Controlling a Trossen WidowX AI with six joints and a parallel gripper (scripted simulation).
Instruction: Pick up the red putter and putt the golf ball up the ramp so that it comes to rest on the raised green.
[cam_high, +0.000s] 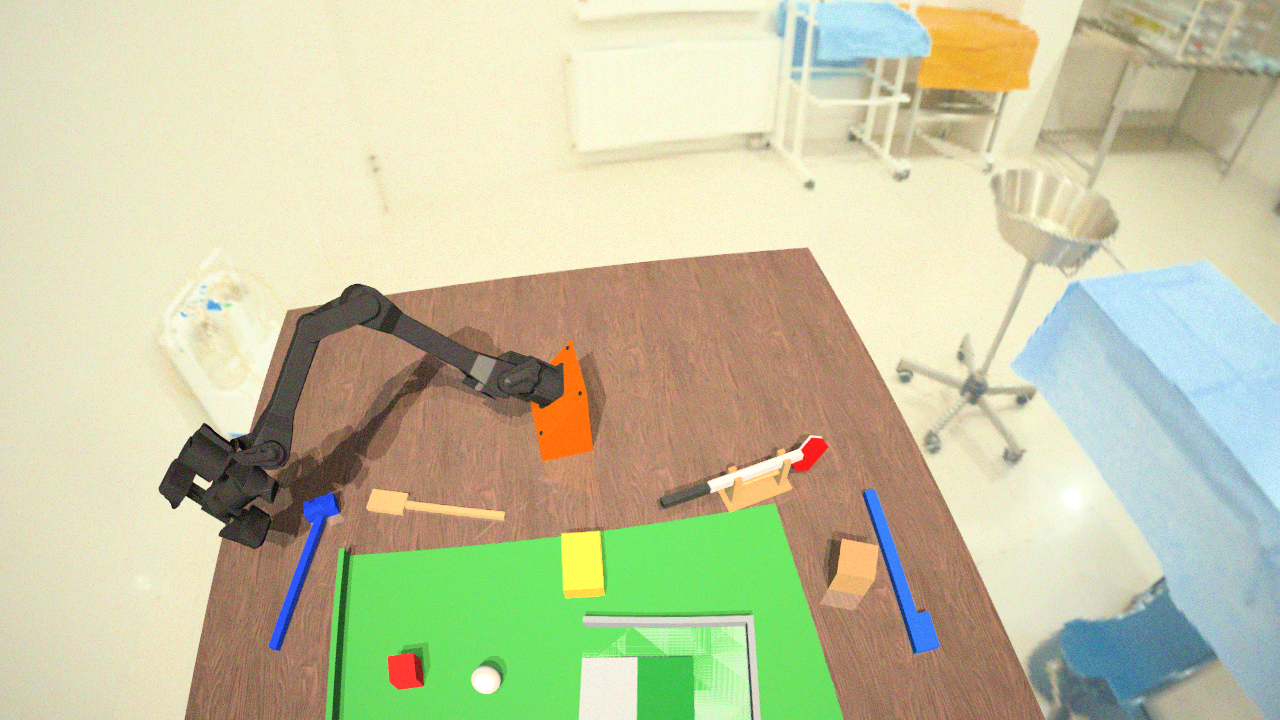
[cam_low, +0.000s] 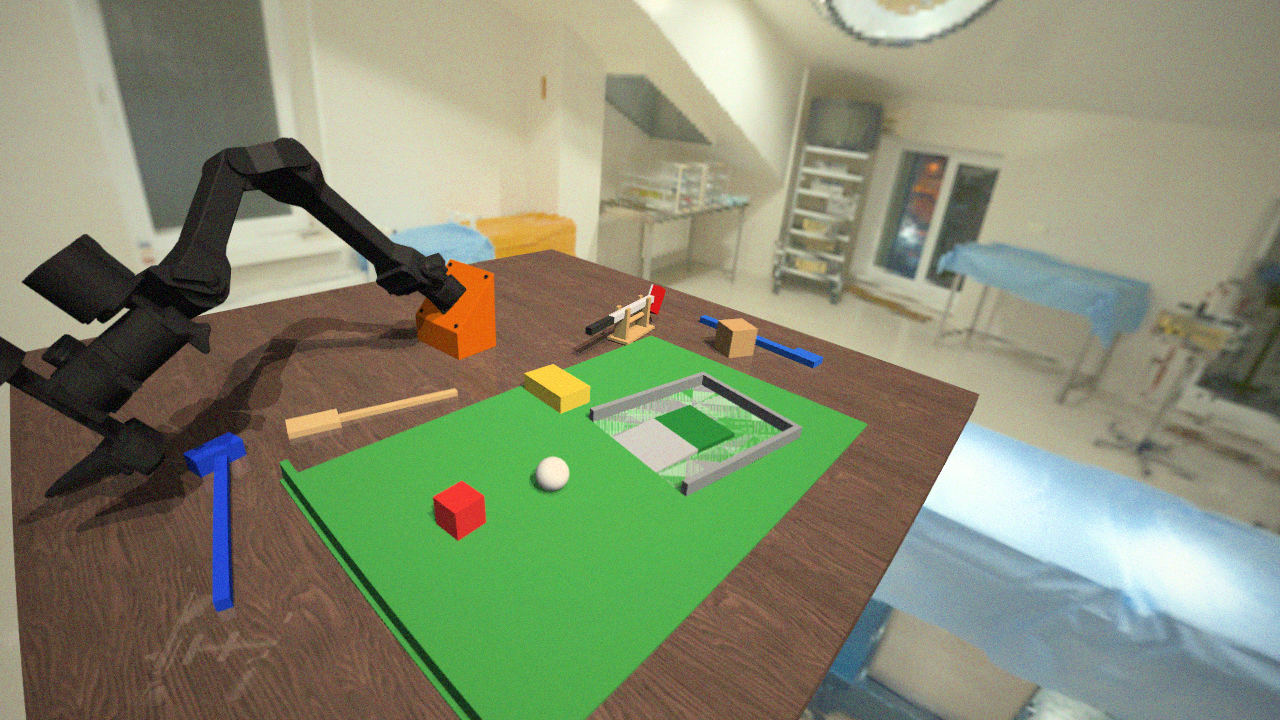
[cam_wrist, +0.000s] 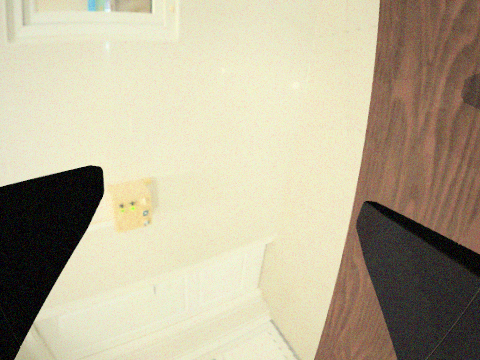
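The red cube lies 200 mm ahead of my gripper tip, 380 mm to the left of it and 90 mm below it. Round my gripper tip: white golf ball 210 mm ahead, 500 mm to the left, 90 mm below; yellow block 20 mm ahead, 640 mm to the left, 100 mm below; blue putter 20 mm ahead, 160 mm to the left, 100 mm below.
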